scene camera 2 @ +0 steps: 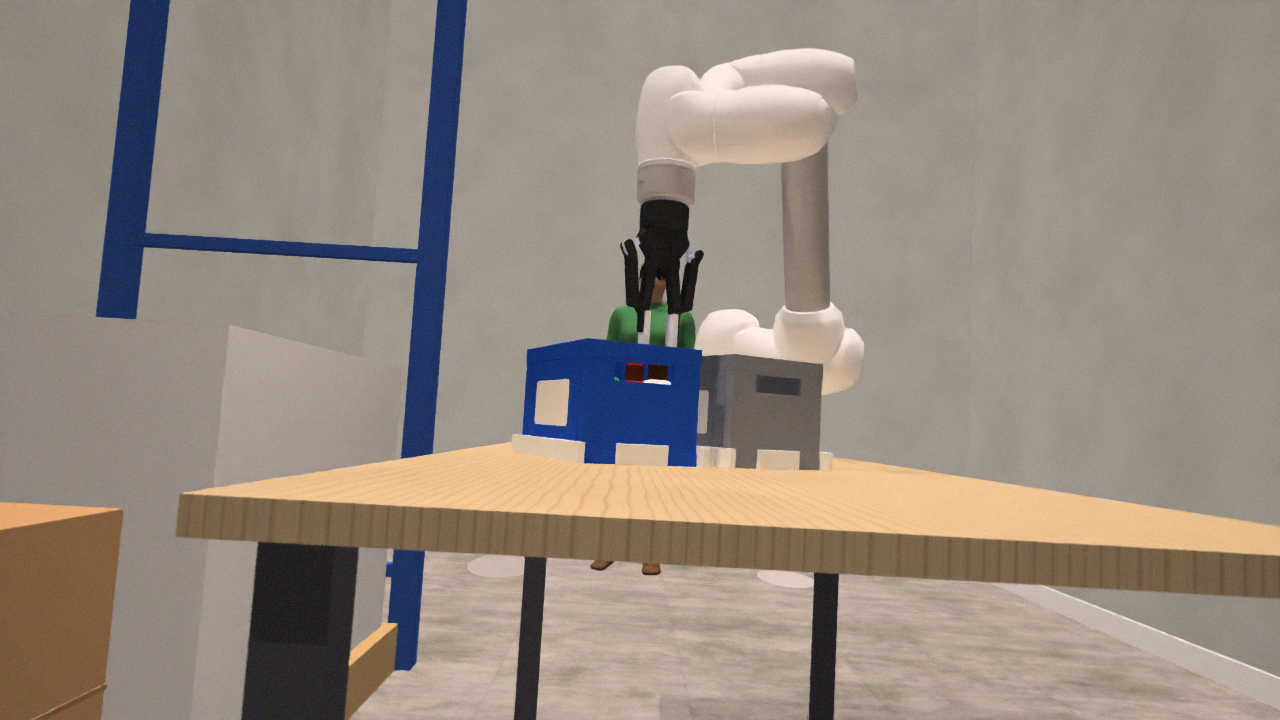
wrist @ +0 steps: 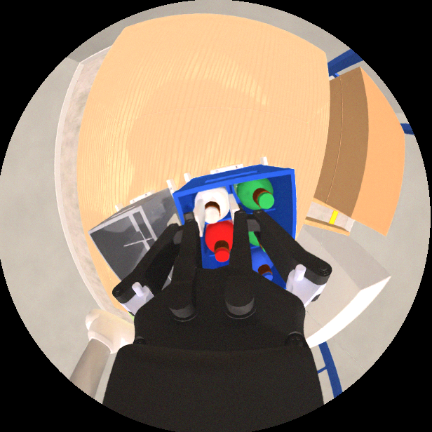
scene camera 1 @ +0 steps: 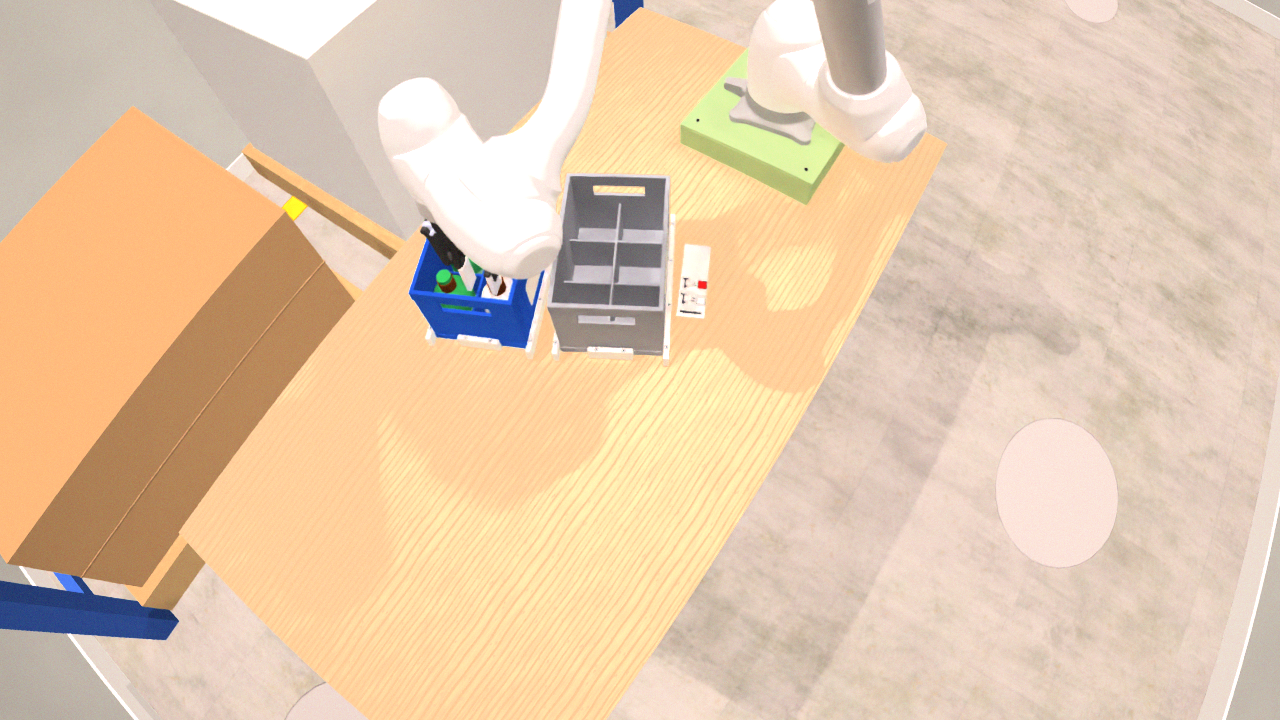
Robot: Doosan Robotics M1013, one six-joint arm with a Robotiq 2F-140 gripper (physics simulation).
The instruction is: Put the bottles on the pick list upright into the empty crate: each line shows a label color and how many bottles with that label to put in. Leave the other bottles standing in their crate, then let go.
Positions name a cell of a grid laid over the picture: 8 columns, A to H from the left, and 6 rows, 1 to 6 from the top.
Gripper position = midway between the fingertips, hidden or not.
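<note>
Scene camera 2 has my gripper (scene camera 2: E3). On the wrist view you'd see my gripper (wrist: E3) again, with a white-label bottle (wrist: D3) and a red-label bottle (wrist: E4). And scene camera 1 shows a green bottle (scene camera 1: C3), a pick list (scene camera 1: E3) and, once more, my gripper (scene camera 1: D3).
</note>
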